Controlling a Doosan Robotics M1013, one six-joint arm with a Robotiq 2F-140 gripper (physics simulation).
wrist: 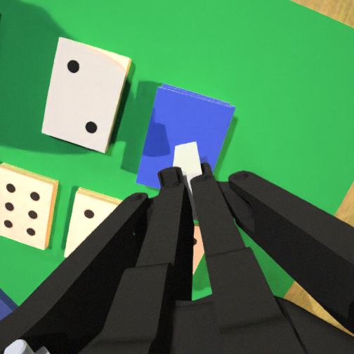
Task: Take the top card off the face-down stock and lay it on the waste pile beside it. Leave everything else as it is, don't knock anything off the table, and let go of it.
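The blue face-down stock (197, 112) lies under my fingertips, with layered edges at its far side. The waste pile (82, 95) stands to its left, separated by a strip of green. Its white top face has two black dots. My gripper (189, 160) is shut and empty, its tips over the stock's near part. A small dark shadow falls on the blue face. A pale piece (187, 155) shows at the fingertips; I cannot tell what it is. The fingers hide the stock's near right corner, and I cannot tell whether they touch it.
A six-dot card (26, 209) and a one-dot card (89, 227) lie at the lower left on the green mat (280, 95). An orange-tinted card (198, 255) shows partly between the fingers. A blue edge (6, 306) shows at the lower left. Wood (335, 11) shows beyond the mat.
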